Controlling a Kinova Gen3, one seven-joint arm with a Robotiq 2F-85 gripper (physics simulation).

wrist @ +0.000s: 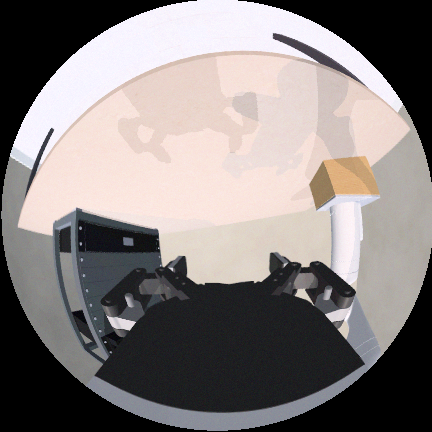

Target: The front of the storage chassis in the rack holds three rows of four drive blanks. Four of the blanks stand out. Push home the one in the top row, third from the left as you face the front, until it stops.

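Places are measured from the arm's base along level axes (x up, y right, z ahead), in metres.
Where they show: gripper, fingertip midpoint: (pixel 227 263); arm's base, link origin: (pixel 343 205).
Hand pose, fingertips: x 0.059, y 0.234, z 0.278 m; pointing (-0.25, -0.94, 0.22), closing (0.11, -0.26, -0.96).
Observation:
Each offset is from my fingertips to the top centre of the thing. "*": to the spot under its first point. Level surfaces: height alone.
The rack @[dx +0.434, dy -0.221, dz +0.583 m] (pixel 68 260) stands at the left of the wrist view, a grey-blue open frame with a row of holes down its front post. A black panel @[dx -0.032, dy -0.240, dz +0.450 m] (pixel 105 237) with a small grey label is mounted near its top. Dark parts @[* dx +0.249, dy -0.029, dz +0.381 m] (pixel 112 341) show low in the rack, partly behind the gripper. I cannot make out the storage chassis front or any drive blanks, so which blanks stand out cannot be told. My gripper (pixel 227 263) is open and empty, its fingers wide apart, to the right of the rack in the view and apart from it.
A wooden block (pixel 352 177) sits on a white plate at the end of a white column (pixel 345 235) at the right. A broad pale peach surface @[dx -0.156 m] (pixel 200 185) with shadows spans the upper view. Dark bars (pixel 320 57) (pixel 38 161) show beyond its edge.

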